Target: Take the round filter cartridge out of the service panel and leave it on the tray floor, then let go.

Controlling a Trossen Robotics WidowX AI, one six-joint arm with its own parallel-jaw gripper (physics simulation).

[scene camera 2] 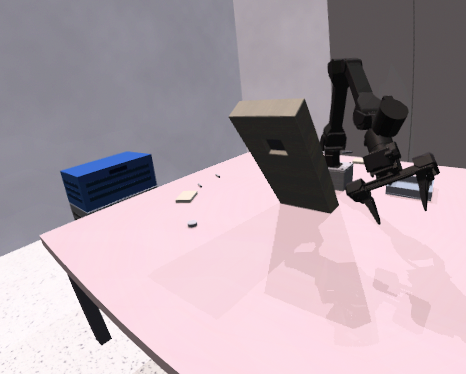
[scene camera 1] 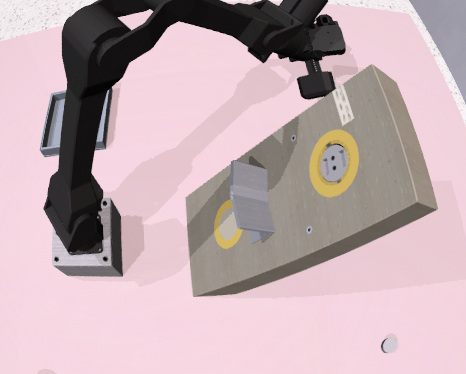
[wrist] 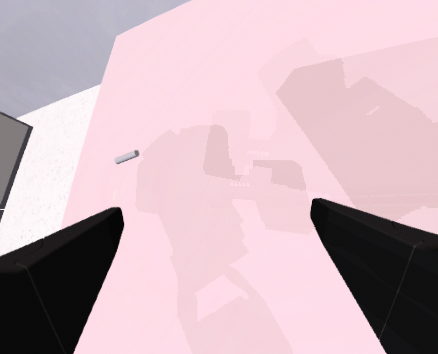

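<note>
The service panel [scene camera 1: 380, 170] [scene camera 2: 300, 175] is a thick, tilted wood-like slab; camera 2 sees its back. A round grey piece with two dark holes [scene camera 1: 333, 163], apparently the filter cartridge, sits inside the right yellow ring [scene camera 1: 317, 176] in scene camera 1. A grey bent flap [scene camera 1: 251, 197] partly covers the left yellow ring [scene camera 1: 218, 228]. The blue-grey tray [scene camera 1: 101, 120] [scene camera 2: 410, 193] lies near the robot base, partly behind the arm in scene camera 1. My gripper [scene camera 1: 321, 62] [scene camera 2: 402, 216] [wrist: 218, 211] is open and empty, beside the panel and above the table, fingers pointing down.
The robot base [scene camera 1: 112, 245] [scene camera 2: 343, 177] stands between tray and panel. A small grey disc [scene camera 1: 389, 345] [scene camera 2: 192, 224] and a beige block [scene camera 2: 186, 196] lie on the table. A small grey cylinder [wrist: 127, 157] lies near the table edge. A blue crate [scene camera 2: 117, 180] stands beyond the table.
</note>
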